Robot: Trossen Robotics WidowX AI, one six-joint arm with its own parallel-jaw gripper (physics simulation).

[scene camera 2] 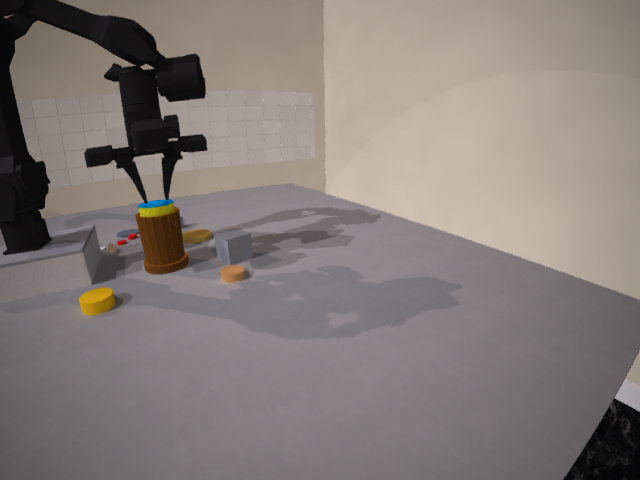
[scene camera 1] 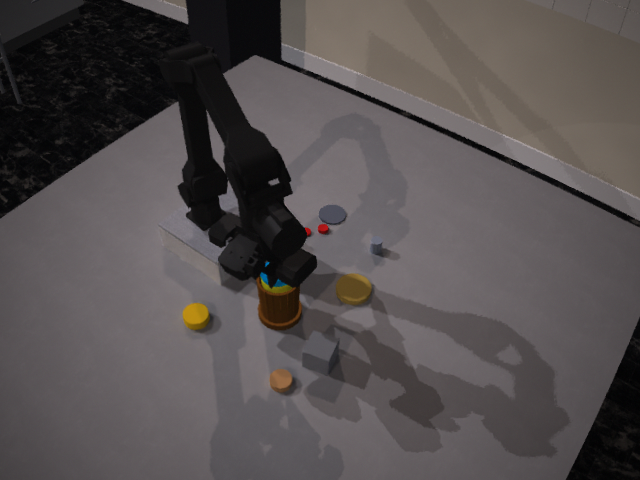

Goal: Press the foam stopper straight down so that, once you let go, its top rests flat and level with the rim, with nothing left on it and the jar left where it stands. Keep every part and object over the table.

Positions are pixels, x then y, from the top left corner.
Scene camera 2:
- my gripper: 156, 201
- brown ribbed jar: 161, 236
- grey cube: 233, 246
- yellow disc: 96, 301
